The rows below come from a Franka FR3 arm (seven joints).
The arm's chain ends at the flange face. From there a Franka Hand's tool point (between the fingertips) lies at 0.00 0.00 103.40 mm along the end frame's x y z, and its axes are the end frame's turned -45 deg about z.
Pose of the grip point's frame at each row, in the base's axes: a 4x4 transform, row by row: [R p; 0 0 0 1], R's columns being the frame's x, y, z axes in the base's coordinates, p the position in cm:
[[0.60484, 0.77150, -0.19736, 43.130], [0.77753, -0.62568, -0.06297, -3.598], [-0.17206, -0.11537, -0.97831, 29.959], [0, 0, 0, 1]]
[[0.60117, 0.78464, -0.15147, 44.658], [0.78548, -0.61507, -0.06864, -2.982], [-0.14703, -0.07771, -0.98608, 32.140], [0, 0, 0, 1]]
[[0.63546, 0.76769, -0.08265, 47.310], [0.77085, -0.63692, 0.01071, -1.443], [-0.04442, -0.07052, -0.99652, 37.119], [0, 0, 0, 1]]
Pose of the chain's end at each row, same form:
[[0.97322, 0.11785, -0.19736, 45.171], [0.10737, -0.99222, -0.06297, -2.947], [-0.20324, 0.04009, -0.97831, 40.075], [0, 0, 0, 1]]
[[0.97992, 0.12973, -0.15147, 46.224], [0.12050, -0.99034, -0.06864, -2.272], [-0.15892, 0.04902, -0.98608, 42.336], [0, 0, 0, 1]]
[[0.99218, 0.09350, -0.08265, 48.165], [0.09470, -0.99544, 0.01071, -1.554], [-0.08127, -0.01846, -0.99652, 47.423], [0, 0, 0, 1]]

